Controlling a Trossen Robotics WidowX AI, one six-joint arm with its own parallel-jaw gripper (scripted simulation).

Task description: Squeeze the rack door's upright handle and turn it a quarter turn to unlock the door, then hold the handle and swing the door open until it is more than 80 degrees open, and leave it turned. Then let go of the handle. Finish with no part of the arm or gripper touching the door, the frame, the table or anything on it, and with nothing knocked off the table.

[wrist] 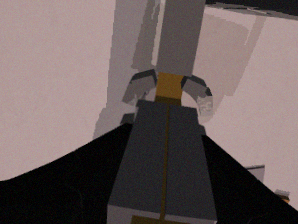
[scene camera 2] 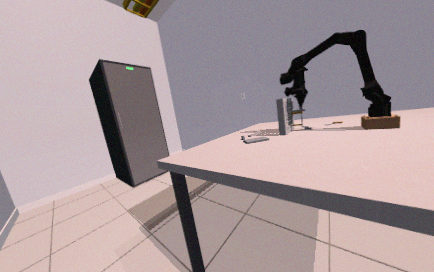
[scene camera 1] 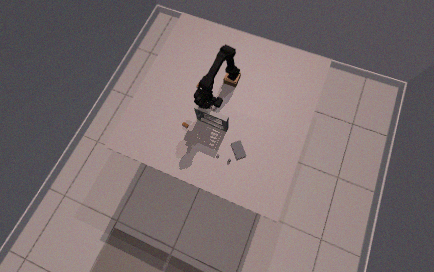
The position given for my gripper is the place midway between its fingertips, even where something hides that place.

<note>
In view: my gripper [wrist: 164, 139] and a grey rack [wrist: 152, 35].
</note>
